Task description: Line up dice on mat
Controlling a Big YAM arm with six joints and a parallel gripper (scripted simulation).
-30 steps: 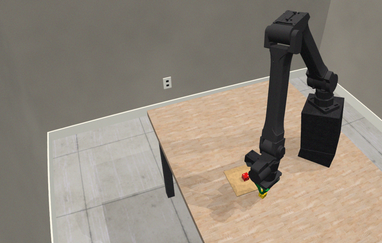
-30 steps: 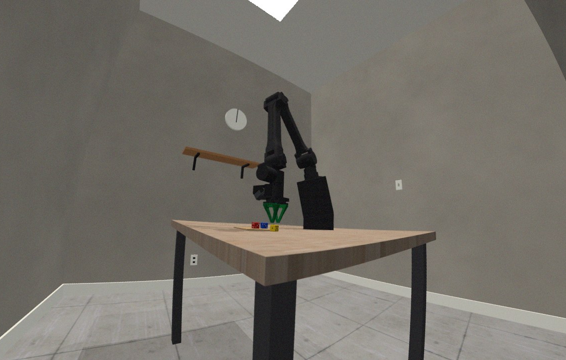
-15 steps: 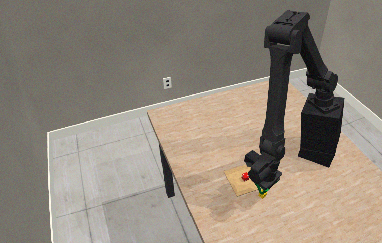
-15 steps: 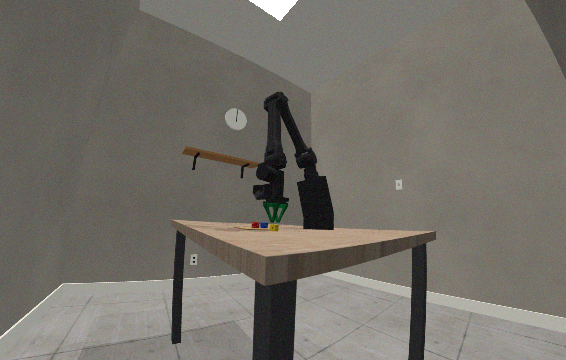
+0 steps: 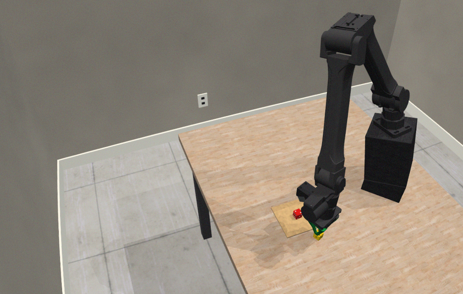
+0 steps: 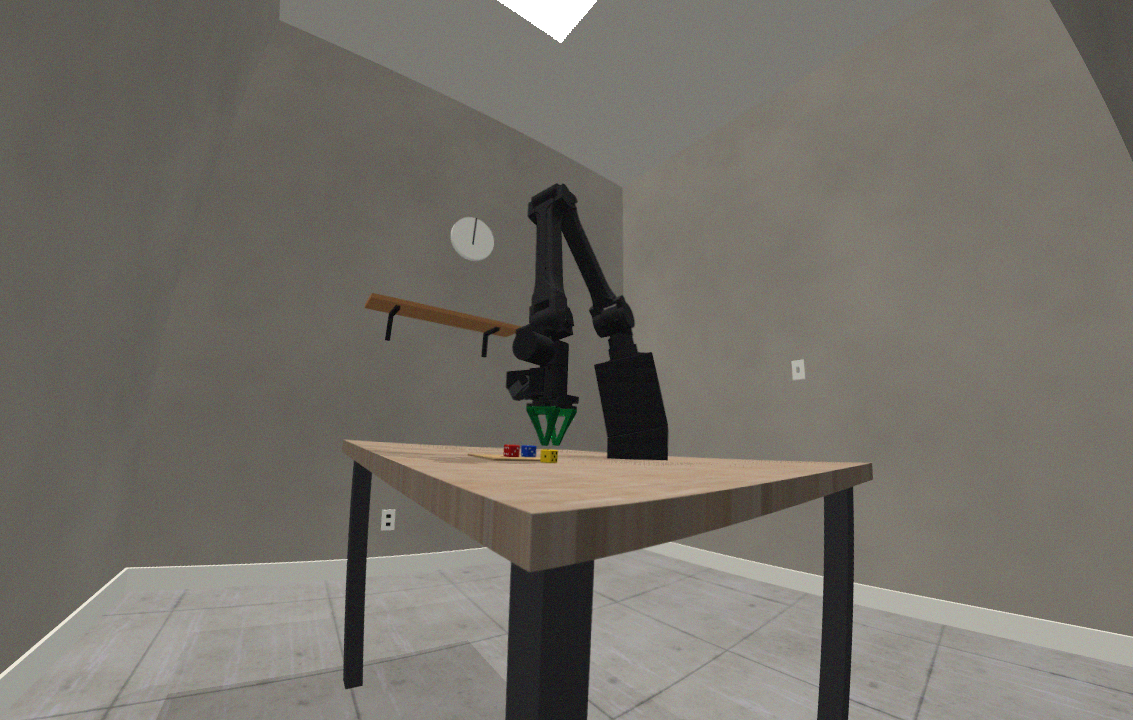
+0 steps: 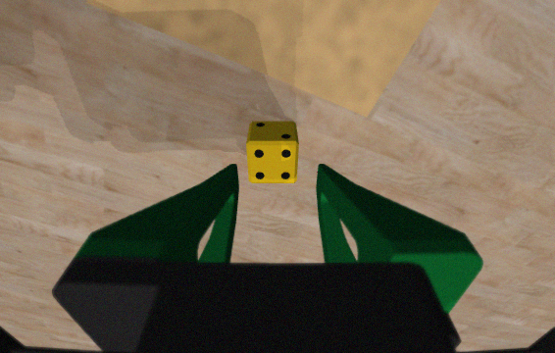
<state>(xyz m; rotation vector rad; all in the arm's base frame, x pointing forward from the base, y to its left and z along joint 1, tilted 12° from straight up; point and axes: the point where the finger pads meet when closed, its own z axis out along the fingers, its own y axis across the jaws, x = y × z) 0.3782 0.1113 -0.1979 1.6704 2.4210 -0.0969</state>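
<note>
Right now my hand is 3 cm above the yellow die. Round my hand: blue die 11 cm to the right, 3 cm below, 2 cm behind; red die 10 cm to the right, 3 cm below, 3 cm ahead; tan mat 10 cm to the right, 4 cm below, 3 cm ahead.
</note>
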